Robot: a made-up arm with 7 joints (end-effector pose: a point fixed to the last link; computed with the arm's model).
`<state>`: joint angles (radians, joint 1 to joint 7).
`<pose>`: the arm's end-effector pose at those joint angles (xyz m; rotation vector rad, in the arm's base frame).
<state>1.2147 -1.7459 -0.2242 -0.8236 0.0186 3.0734 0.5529</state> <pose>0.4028 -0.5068 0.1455 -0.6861 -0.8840 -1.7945</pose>
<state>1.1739 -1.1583 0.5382 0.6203 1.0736 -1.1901 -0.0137</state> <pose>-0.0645 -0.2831 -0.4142 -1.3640 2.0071 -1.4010</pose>
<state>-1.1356 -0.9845 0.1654 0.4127 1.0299 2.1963 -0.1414</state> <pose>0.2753 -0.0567 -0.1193 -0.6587 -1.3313 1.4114</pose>
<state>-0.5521 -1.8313 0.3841 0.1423 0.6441 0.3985 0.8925</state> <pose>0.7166 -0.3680 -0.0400 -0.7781 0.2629 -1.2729</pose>
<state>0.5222 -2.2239 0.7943 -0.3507 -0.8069 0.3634 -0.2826</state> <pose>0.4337 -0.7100 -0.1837 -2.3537 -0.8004 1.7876</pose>
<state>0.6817 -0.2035 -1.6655 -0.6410 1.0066 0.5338 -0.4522</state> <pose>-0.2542 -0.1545 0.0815 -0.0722 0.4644 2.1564</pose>
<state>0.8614 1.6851 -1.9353 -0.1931 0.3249 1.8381 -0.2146</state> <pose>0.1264 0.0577 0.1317 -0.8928 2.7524 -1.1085</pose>
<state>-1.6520 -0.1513 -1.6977 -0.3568 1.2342 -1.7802 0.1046</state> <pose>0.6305 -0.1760 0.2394 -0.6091 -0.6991 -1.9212</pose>
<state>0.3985 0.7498 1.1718 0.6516 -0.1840 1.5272 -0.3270</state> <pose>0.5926 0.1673 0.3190 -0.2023 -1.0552 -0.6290</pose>
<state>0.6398 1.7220 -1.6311 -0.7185 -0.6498 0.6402 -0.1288</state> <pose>0.0979 0.2097 0.4447 0.5223 -2.2888 0.0870</pose>
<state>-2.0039 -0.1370 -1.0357 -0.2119 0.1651 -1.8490 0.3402</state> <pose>0.4273 0.1582 0.4339 0.4562 -0.7973 -0.9856</pose>
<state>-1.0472 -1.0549 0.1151 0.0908 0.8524 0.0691 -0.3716</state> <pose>0.7312 -0.0361 0.0588 -0.7311 -0.5548 -0.6559</pose>
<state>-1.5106 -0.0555 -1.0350 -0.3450 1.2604 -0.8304 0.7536</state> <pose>0.6853 0.0966 0.0774 -0.2473 0.2558 -1.2723</pose>
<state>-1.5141 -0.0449 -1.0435 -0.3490 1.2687 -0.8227 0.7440</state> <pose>0.6826 0.1014 0.0761 -0.2634 0.2429 -1.2624</pose>
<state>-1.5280 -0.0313 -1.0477 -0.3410 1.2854 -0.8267 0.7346</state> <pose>0.6790 0.1049 0.0770 -0.2670 0.2383 -1.2584</pose>
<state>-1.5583 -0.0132 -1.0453 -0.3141 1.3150 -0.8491 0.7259</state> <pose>0.6740 0.1064 0.0809 -0.2524 0.2463 -1.2641</pose>
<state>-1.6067 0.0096 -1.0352 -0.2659 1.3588 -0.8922 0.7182</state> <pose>0.6671 0.1055 0.0867 -0.2204 0.2684 -1.2803</pose>
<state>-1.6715 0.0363 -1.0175 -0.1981 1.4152 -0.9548 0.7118</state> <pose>0.6578 0.1020 0.0920 -0.1770 0.3028 -1.3059</pose>
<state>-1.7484 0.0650 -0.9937 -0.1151 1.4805 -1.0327 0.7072</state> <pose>0.6460 0.0959 0.0944 -0.1306 0.3449 -1.3394</pose>
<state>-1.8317 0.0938 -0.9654 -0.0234 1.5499 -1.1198 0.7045</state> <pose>0.6322 0.0875 0.0926 -0.0888 0.3886 -1.3784</pose>
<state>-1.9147 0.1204 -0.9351 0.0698 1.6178 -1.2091 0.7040</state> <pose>0.6174 0.0773 0.0872 -0.0557 0.4279 -1.4211</pose>
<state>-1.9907 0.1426 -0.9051 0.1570 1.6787 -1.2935 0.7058</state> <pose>0.6031 0.0661 0.0799 -0.0313 0.4591 -1.4644</pose>
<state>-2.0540 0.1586 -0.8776 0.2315 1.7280 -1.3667 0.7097</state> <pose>0.5907 0.0549 0.0730 -0.0126 0.4819 -1.5044</pose>
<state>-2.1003 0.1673 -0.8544 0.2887 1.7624 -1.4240 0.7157</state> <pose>0.5815 0.0453 0.0678 0.0036 0.4993 -1.5368</pose>
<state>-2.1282 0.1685 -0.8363 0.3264 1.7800 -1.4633 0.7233</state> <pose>0.5759 0.0386 0.0653 0.0201 0.5142 -1.5580</pose>
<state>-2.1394 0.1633 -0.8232 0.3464 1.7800 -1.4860 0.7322</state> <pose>0.5739 0.0359 0.0658 0.0383 0.5279 -1.5658</pose>
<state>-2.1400 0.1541 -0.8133 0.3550 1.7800 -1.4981 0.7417</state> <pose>0.5739 0.0320 0.0657 0.0555 0.5470 -1.5744</pose>
